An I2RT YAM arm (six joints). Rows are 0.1 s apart.
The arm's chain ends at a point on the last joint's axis. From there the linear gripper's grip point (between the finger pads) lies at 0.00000 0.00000 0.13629 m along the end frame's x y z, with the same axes.
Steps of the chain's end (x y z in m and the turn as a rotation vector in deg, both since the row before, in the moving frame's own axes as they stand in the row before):
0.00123, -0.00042, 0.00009, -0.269, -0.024, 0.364
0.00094, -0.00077, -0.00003, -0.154, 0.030, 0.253
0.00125, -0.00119, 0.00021, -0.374, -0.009, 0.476
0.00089, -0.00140, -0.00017, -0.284, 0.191, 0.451
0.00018, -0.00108, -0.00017, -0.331, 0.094, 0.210
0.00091, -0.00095, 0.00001, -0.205, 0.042, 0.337
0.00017, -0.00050, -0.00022, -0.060, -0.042, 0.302
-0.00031, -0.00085, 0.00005, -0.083, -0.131, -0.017
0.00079, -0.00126, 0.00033, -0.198, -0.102, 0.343
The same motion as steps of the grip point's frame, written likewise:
0.00117, 0.00022, 0.00009, -0.269, -0.024, 0.364
0.00101, -0.00040, -0.00003, -0.154, 0.030, 0.253
0.00122, -0.00030, 0.00021, -0.374, -0.009, 0.476
0.00134, -0.00072, -0.00017, -0.284, 0.191, 0.451
0.00040, -0.00029, -0.00017, -0.331, 0.094, 0.210
0.00101, -0.00046, 0.00001, -0.205, 0.042, 0.337
0.00007, -0.00036, -0.00022, -0.060, -0.042, 0.302
-0.00062, -0.00065, 0.00005, -0.083, -0.131, -0.017
0.00055, -0.00079, 0.00033, -0.198, -0.102, 0.343

